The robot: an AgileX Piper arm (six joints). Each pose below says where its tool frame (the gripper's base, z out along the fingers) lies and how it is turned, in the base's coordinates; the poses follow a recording.
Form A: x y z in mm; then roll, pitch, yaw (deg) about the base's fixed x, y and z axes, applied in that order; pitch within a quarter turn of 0, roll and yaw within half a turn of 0.
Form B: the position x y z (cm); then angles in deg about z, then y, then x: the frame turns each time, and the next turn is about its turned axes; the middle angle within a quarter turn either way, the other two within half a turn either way. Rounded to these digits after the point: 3 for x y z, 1 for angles.
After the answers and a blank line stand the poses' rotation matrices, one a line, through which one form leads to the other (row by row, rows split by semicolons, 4 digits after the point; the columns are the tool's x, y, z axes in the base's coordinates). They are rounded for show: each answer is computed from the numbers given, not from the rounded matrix.
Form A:
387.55 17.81 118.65 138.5 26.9 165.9
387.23 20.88 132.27 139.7 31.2 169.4
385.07 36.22 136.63 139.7 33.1 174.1
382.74 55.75 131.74 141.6 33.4 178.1
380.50 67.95 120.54 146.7 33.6 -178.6
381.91 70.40 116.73 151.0 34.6 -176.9
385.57 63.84 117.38 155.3 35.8 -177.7
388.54 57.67 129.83 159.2 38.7 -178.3
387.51 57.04 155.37 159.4 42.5 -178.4
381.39 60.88 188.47 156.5 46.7 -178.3
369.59 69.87 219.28 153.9 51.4 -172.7
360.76 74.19 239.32 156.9 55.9 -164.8
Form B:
38.755 1.781 11.865 165.9 26.9 138.5
38.723 2.088 13.227 169.4 31.2 139.7
38.507 3.622 13.663 174.1 33.1 139.7
38.274 5.575 13.174 178.1 33.4 141.6
38.050 6.795 12.054 -178.6 33.6 146.7
38.191 7.040 11.673 -176.9 34.6 151.0
38.557 6.384 11.738 -177.7 35.8 155.3
38.854 5.767 12.983 -178.3 38.7 159.2
38.751 5.704 15.537 -178.4 42.5 159.4
38.139 6.088 18.847 -178.3 46.7 156.5
36.959 6.987 21.928 -172.7 51.4 153.9
36.076 7.419 23.932 -164.8 55.9 156.9

-0.8649 -0.1083 0.4901; 0.2173 0.7994 0.5601; -0.4524 0.5909 -0.6679
-0.8408 -0.1890 0.5073; 0.1573 0.8113 0.5631; -0.5180 0.5532 -0.6524
-0.8333 -0.2729 0.4808; 0.0861 0.7949 0.6006; -0.5461 0.5418 -0.6389
-0.8344 -0.3158 0.4518; 0.0277 0.7946 0.6065; -0.5505 0.5186 -0.6543
-0.8327 -0.3242 0.4490; -0.0204 0.8281 0.5602; -0.5534 0.4573 -0.6962
-0.8219 -0.3222 0.4697; -0.0445 0.8585 0.5110; -0.5678 0.3991 -0.7199
-0.8104 -0.2807 0.5142; -0.0325 0.8980 0.4389; -0.5850 0.3389 -0.7369
-0.7801 -0.2497 0.5737; -0.0232 0.9278 0.3723; -0.6252 0.2771 -0.7296
-0.7370 -0.2637 0.6223; -0.0206 0.9291 0.3694; -0.6756 0.2594 -0.6901
-0.6855 -0.3173 0.6553; -0.0203 0.9080 0.4184; -0.7278 0.2735 -0.6289
-0.6188 -0.4551 0.6402; -0.0793 0.8471 0.5256; -0.7815 0.2745 -0.5603
-0.5410 -0.5547 0.6322; -0.1470 0.8025 0.5783; -0.8281 0.2200 -0.5157

